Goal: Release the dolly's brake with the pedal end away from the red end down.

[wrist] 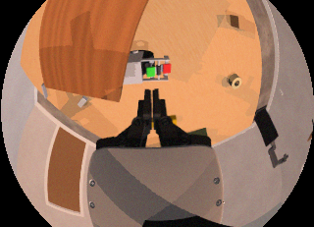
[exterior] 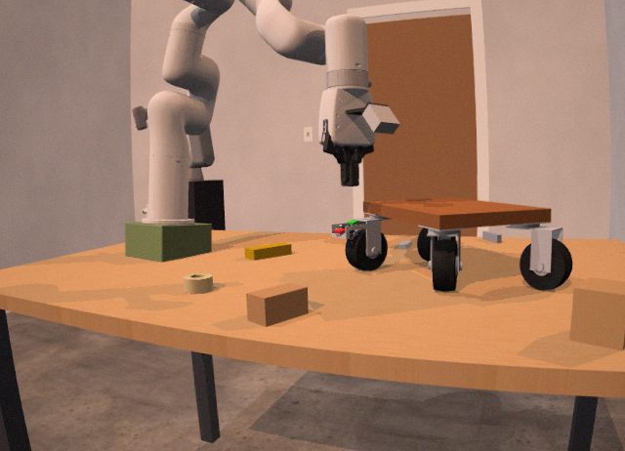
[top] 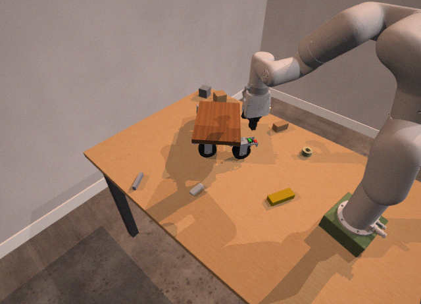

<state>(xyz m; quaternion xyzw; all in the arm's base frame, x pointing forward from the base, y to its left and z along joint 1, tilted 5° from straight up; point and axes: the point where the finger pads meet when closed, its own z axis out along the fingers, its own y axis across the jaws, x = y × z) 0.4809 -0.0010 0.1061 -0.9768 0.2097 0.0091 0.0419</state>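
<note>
My gripper is now 1 cm to the left of the brake pedal and 10 cm above it. The rest, counted from my hand: brown block: 4 cm ahead, 28 cm to the right, 16 cm below; tape roll: 16 cm behind, 23 cm to the right, 17 cm below; yellow block: 24 cm behind, 7 cm to the left, 17 cm below.
</note>
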